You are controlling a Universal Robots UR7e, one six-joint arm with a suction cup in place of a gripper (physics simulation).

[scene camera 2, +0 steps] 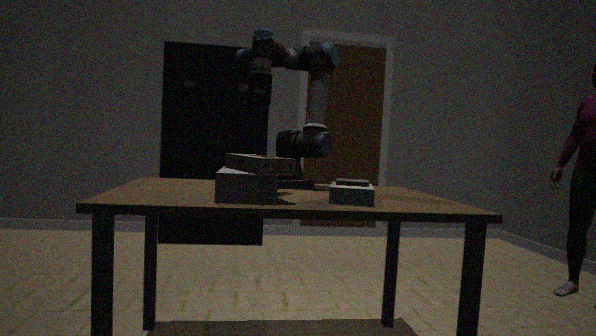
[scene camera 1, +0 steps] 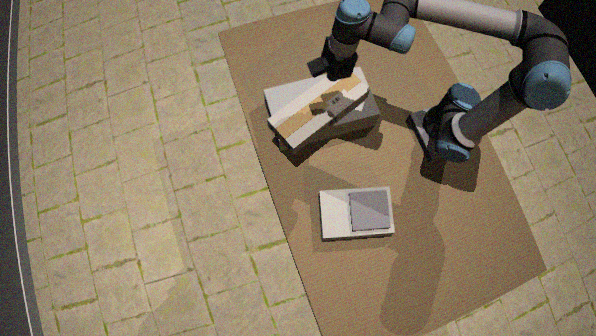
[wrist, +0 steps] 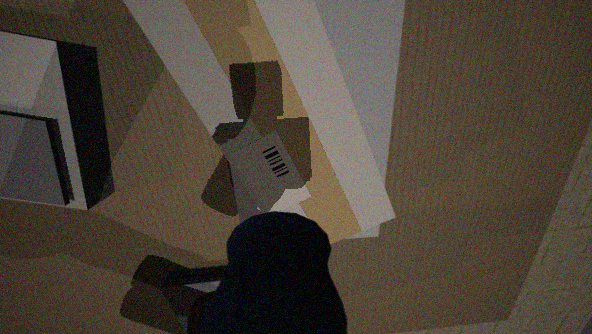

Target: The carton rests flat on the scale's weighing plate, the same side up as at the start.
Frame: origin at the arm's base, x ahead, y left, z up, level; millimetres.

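Seen in the pictures: hand, its tool point: point(scene camera 2: 258, 116) point(wrist: 279, 253); arm's base, origin of its link: point(scene camera 2: 287, 179).
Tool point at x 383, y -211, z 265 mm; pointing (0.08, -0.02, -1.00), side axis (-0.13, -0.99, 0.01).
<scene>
Offsets run from my tool point to a thing's top centre. Level surfaces: height alone.
The carton @[31 mm ahead, 2 mm left, 146 mm down] point(scene camera 1: 296, 121) point(scene camera 2: 260, 163) point(wrist: 320, 85), white with a tan tape strip and a barcode label, lies across the top of a larger pale box @[5 mm ahead, 29 mm right, 200 mm down] point(scene camera 1: 287, 92) point(scene camera 2: 245, 187) point(wrist: 365, 60). It is turned at an angle to that box, and one end overhangs it. The scale @[66 mm ahead, 357 mm left, 223 mm down] point(scene camera 1: 334, 215) point(scene camera 2: 351, 196) point(wrist: 30, 65) stands apart, and its grey weighing plate @[30 mm ahead, 371 mm left, 223 mm down] point(scene camera 1: 370, 210) point(wrist: 25, 160) bears no carton. My suction gripper point(scene camera 1: 341, 76) point(scene camera 2: 260, 103) point(wrist: 278, 235) is open and holds nothing. In scene camera 2 it hangs well above the carton.
The brown table top @[298 mm down] point(scene camera 1: 475, 250) point(scene camera 2: 415, 202) carries the boxes, the scale and my arm's base point(scene camera 1: 420, 131). The scale is nearer the bottom of scene camera 1 than the boxes. A person point(scene camera 2: 582, 165) stands at the right, beyond the table.
</scene>
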